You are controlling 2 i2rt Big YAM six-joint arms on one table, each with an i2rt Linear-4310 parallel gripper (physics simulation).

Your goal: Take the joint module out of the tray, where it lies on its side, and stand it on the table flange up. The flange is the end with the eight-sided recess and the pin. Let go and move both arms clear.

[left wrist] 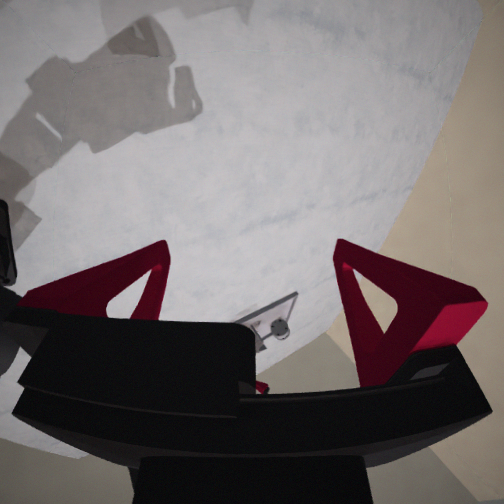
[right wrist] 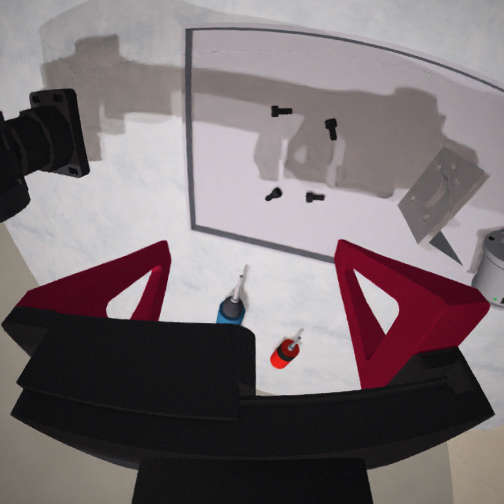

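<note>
In the right wrist view a flat tray (right wrist: 320,145) with a dark rim lies on the white table top. A silver-white cylinder (right wrist: 492,274), seemingly the joint module, shows only partly at the right frame edge beside a grey bracket plate (right wrist: 442,192). I cannot tell which way it lies or whether it is inside the tray. My right gripper (right wrist: 252,250) is open and empty, above the tray's near edge. My left gripper (left wrist: 252,250) is open and empty over bare table top near the table's edge. The module does not show in the left wrist view.
Several black bolts (right wrist: 300,150) lie in the tray. A blue screwdriver (right wrist: 231,305) and a red one (right wrist: 286,351) lie in front of it. A black cylinder with a square flange (right wrist: 42,137) hangs at the left. A small grey plate with a knob (left wrist: 272,320) lies under the left gripper.
</note>
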